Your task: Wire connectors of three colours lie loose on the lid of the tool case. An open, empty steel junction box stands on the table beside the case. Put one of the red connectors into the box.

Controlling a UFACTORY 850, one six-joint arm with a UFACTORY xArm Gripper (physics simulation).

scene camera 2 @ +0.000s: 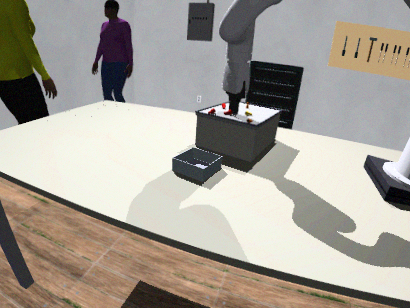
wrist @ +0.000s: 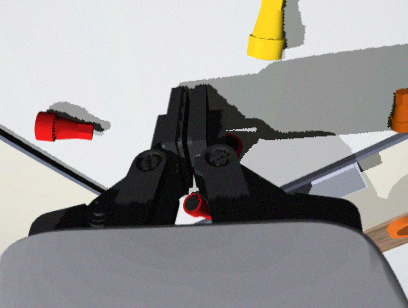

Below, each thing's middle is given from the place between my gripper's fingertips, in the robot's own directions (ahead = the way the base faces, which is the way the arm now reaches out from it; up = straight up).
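My gripper is 60 mm above the grey tool case (wrist: pixel 326 104), 10 mm past it and 60 mm to the left of it. Going by their middles, the grey tool case is the nearest to my gripper of the things named here. There's a steel junction box (scene camera 2: pixel 196 163) as well, and that's 230 mm to the left of my gripper, 10 mm behind it and 100 mm below it.
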